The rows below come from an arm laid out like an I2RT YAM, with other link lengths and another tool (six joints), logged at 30 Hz.
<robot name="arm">
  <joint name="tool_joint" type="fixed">
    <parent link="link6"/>
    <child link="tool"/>
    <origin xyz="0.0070 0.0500 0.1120" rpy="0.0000 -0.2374 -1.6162"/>
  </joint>
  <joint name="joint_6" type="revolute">
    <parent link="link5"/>
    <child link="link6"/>
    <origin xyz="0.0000 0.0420 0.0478" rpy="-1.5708 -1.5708 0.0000"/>
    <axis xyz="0 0 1"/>
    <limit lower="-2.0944" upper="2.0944"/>
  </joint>
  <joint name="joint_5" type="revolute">
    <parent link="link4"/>
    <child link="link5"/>
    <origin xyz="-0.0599 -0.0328 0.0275" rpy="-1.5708 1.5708 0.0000"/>
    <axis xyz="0 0 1"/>
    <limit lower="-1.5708" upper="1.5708"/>
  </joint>
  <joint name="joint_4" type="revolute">
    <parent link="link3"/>
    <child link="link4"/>
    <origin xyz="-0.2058 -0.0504 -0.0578" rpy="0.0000 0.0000 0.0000"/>
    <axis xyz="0 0 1"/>
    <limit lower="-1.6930" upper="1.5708"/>
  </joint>
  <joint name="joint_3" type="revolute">
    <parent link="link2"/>
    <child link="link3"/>
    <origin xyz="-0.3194 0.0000 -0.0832" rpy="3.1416 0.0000 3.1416"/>
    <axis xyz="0 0 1"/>
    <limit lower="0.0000" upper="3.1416"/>
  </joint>
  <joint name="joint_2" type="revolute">
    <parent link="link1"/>
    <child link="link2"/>
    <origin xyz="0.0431 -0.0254 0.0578" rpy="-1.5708 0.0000 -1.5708"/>
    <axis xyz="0 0 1"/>
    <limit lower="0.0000" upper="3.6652"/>
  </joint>
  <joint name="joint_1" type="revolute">
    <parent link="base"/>
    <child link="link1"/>
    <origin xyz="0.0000 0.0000 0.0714" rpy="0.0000 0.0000 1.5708"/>
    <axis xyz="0 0 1"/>
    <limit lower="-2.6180" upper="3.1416"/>
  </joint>
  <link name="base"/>
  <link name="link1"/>
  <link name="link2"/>
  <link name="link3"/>
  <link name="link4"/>
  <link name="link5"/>
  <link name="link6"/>
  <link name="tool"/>
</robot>
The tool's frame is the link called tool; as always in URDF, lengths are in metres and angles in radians.
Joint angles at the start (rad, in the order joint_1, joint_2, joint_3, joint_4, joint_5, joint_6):
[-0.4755, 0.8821, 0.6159, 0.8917, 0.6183, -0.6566]
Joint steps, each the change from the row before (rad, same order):
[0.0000, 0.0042, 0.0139, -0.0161, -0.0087, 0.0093]
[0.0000, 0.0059, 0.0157, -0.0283, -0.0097, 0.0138]
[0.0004, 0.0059, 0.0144, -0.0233, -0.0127, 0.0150]
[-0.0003, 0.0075, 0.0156, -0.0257, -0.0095, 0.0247]
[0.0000, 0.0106, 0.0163, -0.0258, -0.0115, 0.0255]
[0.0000, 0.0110, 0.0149, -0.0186, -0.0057, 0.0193]
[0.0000, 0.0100, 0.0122, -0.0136, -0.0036, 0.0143]
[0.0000, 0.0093, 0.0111, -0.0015, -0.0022, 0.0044]
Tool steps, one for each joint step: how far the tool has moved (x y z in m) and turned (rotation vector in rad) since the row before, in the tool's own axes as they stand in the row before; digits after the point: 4 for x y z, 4 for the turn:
[-0.0014, -0.0025, 0.0019, 0.0029, -0.0100, 0.0051]
[-0.0030, -0.0009, 0.0022, -0.0047, -0.0171, 0.0045]
[-0.0031, -0.0017, 0.0020, 0.0001, -0.0179, 0.0071]
[-0.0030, -0.0013, 0.0025, -0.0023, -0.0162, 0.0159]
[-0.0039, -0.0010, 0.0031, -0.0033, -0.0192, 0.0158]
[-0.0027, -0.0008, 0.0032, -0.0041, -0.0118, 0.0128]
[-0.0021, -0.0005, 0.0029, -0.0039, -0.0084, 0.0094]
[-0.0007, -0.0019, 0.0028, 0.0024, -0.0017, 0.0041]

